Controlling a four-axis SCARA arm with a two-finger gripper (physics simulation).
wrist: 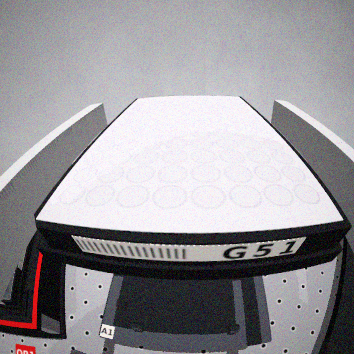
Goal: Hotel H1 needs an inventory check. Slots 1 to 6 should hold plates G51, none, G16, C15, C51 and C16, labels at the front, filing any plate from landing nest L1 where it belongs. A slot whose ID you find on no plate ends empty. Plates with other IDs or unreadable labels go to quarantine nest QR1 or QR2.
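Frame: origin at the arm's base, x right, y ahead, z up, level; millimetres.
Seen in the pictures: gripper, fingertip midpoint: (pixel 188 111).
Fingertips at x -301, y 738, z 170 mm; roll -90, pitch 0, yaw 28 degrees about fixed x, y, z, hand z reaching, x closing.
Pixels of each thing's middle, then the offset from my fingertips to it. "*": a spot on its surface instead. Level surfaces: height alone.
- white-topped plate at the middle of its body: (pixel 188 135) dz -5, dx +11, dy -21 mm
- red-outlined black nest at the middle of its body: (pixel 16 265) dz -130, dx -150, dy -151 mm
- partly cut-off red tag at a spot on its surface: (pixel 25 349) * dz -157, dx -75, dy -216 mm
- white tag at a spot on its surface: (pixel 107 331) * dz -107, dx -3, dy -114 mm
- light deck at its surface level: dz -157 mm
- dark stepped shape at a spot on its surface: (pixel 15 287) * dz -97, dx -88, dy -151 mm
A white-topped plate (pixel 200 150) with a dark rim and faint round wells fills the middle of the wrist view. Its front label (pixel 190 250) shows a barcode and reads G51. My gripper (pixel 188 111) is shut on this plate, with one pale finger along each long side. The plate is level and held above the deck. Part of a red-outlined black nest (pixel 36 290) shows at the lower left, with a partly cut-off red tag (pixel 25 349) that seems to read QR1. The hotel H1 and nest L1 cannot be made out.
Below the plate is a dark grey stand or nest (pixel 175 305) with a white tag (pixel 107 331) reading A1. It sits on a light deck (pixel 295 312) with small dark holes. A dark stepped shape (pixel 15 287) stands at the left edge.
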